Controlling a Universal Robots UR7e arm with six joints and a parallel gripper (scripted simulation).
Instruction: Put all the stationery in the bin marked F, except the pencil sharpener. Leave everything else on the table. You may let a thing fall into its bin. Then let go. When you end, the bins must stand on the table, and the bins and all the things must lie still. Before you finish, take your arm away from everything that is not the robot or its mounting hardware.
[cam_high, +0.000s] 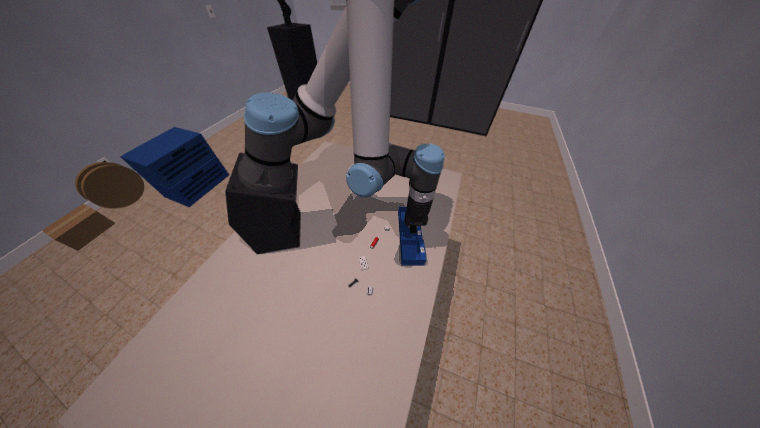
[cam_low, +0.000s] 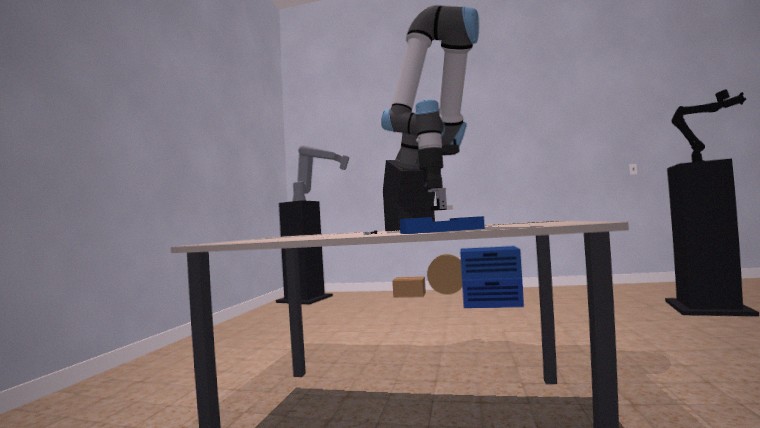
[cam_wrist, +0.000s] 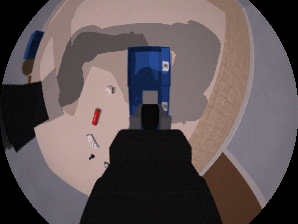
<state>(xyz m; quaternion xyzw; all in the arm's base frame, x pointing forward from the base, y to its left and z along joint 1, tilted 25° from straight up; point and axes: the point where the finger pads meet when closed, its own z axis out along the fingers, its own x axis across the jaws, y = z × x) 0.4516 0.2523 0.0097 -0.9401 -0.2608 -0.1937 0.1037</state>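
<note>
My gripper is now 6 cm above the blue bin. Also, from my hand: tiny white piece 10 cm behind, 8 cm below, 3 cm to the right; then black block 1 cm to the left, 1 cm below; then red item 11 cm to the right, 10 cm behind, 8 cm below.
</note>
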